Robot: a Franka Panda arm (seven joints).
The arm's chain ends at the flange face. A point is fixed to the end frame.
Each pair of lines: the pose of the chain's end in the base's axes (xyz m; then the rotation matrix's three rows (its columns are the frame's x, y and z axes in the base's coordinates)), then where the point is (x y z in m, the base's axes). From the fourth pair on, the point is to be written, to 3 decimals.
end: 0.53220 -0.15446 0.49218; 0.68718 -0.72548 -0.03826; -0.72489 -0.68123 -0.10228; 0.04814 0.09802 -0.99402
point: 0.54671 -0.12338 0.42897
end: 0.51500 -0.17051 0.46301; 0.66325 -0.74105 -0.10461; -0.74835 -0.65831 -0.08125; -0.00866 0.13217 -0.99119
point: 0.52656 -0.13869 0.39956
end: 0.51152 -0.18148 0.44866; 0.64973 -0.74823 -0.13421; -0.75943 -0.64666 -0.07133; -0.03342 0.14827 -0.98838
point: 0.52181 -0.14934 0.38515
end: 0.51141 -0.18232 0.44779; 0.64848 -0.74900 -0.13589; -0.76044 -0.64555 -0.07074; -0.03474 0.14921 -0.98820
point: 0.522 -0.150 0.384
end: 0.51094 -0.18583 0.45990; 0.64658 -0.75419 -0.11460; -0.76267 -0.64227 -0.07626; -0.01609 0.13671 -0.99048
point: 0.523 -0.154 0.396
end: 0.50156 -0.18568 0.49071; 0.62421 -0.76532 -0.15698; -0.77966 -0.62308 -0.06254; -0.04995 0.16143 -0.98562
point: 0.512 -0.154 0.427
